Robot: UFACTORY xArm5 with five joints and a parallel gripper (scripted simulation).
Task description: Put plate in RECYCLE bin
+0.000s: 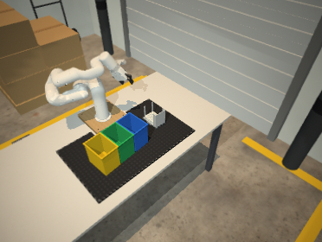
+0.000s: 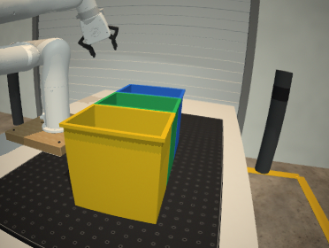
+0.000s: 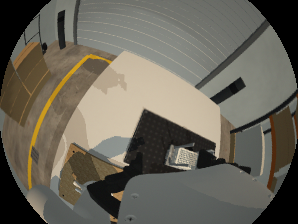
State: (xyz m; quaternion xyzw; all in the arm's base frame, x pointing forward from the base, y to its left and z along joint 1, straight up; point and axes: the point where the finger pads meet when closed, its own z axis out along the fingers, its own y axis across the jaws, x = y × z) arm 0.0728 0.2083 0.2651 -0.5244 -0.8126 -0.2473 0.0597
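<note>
Right now my hand is 22 cm short of the 96-well plate, 7 cm to the right of it and 24 cm above it. Round my hand: yellow bin 31 cm ahead, 43 cm to the right, 20 cm below; then green bin 29 cm ahead, 30 cm to the right, 20 cm below; then blue bin 27 cm ahead, 17 cm to the right, 20 cm below.
</note>
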